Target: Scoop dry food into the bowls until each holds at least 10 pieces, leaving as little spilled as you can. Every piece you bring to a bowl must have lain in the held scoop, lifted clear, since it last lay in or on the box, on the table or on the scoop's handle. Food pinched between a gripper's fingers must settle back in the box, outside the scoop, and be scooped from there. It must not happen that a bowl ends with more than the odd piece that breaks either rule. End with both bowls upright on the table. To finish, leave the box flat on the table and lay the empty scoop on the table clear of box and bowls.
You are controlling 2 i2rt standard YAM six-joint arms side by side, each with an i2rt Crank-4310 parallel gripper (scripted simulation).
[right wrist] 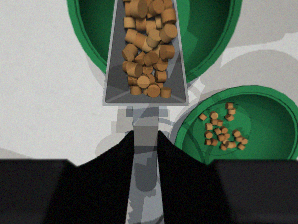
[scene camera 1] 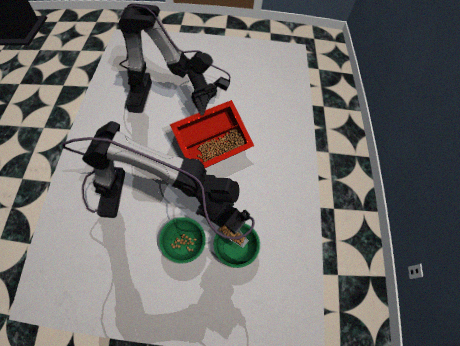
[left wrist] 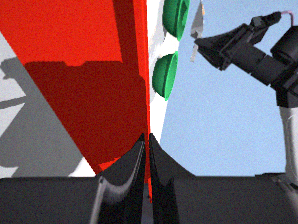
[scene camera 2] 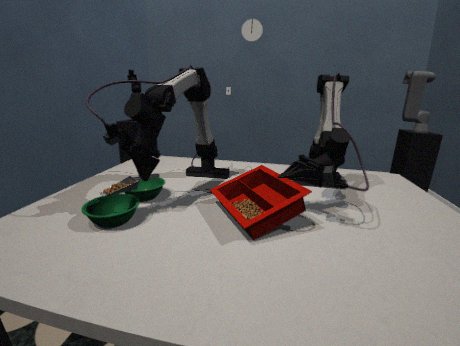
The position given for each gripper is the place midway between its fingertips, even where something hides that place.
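You've got the left gripper (scene camera 2: 278,178) and the right gripper (scene camera 2: 143,180) in the scene. The wrist views show them as well: there's the left gripper (left wrist: 147,136), the right gripper (left wrist: 194,43), and again the right gripper (right wrist: 145,133). There's a red box (scene camera 2: 261,185) too, and you'd also find the red box (scene camera 1: 221,117) and the red box (left wrist: 91,69) in other views, but in the right wrist view the red box is out of frame. Then there's a green bowl (scene camera 1: 177,227), plus a green bowl (scene camera 2: 108,211).
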